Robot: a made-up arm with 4 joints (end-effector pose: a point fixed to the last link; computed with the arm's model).
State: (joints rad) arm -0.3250 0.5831 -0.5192 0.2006
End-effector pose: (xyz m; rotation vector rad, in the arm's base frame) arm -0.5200 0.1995 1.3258 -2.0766 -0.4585 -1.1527
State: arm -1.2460 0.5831 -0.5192 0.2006
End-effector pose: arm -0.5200 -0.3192 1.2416 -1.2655 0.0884 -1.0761
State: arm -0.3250 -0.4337 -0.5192 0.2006
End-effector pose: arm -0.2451 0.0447 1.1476 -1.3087 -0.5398 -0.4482
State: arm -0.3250 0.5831 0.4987 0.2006
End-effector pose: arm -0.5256 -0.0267 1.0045 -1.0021 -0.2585 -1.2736
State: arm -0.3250 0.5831 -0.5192 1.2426
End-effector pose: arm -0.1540 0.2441 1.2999 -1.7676 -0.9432 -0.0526
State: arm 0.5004 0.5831 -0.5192 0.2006
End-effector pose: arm -0.5200 0.5584 1.0159 -2.7534 -1.0708 -1.0583
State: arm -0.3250 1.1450 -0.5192 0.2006
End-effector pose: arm -0.6070 0.3865 1.3246 -2.4645 -0.3514 -1.5820
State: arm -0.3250 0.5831 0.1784 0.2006
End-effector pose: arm -0.5429 0.0107 1.1264 -1.3389 -0.3227 -1.2645
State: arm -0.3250 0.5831 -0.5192 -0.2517
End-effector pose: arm -0.6567 0.2789 1.2738 -2.0843 -0.1736 -1.6383
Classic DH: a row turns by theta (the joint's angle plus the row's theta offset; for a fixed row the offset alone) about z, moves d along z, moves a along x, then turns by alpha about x. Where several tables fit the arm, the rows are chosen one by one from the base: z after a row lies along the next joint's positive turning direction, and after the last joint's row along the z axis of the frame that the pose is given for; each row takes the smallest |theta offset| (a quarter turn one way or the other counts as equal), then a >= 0, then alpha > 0; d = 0 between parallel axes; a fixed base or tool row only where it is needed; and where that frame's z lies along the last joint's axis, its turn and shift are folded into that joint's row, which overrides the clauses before.
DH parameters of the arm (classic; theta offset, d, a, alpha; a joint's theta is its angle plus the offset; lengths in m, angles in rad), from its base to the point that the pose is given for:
base (fixed): 1.5708 0.761 0.025 -1.5708
joint 1: 0.721 0.6854 0.2243 -0.8866
joint 2: 0 -0.4195 0.0092 -2.255
joint 3: 0.721 0.0262 0.028 -1.5708
joint 4: 1.1838 0.246 -0.0935 1.4791
tool (fixed): 2.3785 -0.3608 0 0

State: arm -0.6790 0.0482 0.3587 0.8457
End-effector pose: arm -0.1625 -0.0529 0.9764 -0.2816 -0.5856 -0.6242
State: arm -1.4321 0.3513 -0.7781 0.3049
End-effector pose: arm -0.4109 -0.4161 1.2029 -1.1232 -0.0866 -0.8562
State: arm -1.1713 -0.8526 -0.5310 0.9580
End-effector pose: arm -0.0084 -0.0101 1.1882 0.2401 -1.0210 -0.1398
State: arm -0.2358 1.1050 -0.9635 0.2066
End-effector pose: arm -0.4946 0.5619 1.2901 2.6752 0.3223 1.2044
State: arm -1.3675 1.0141 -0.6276 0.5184
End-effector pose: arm -0.4731 -0.3554 1.3335 -1.5453 0.0670 -0.9514
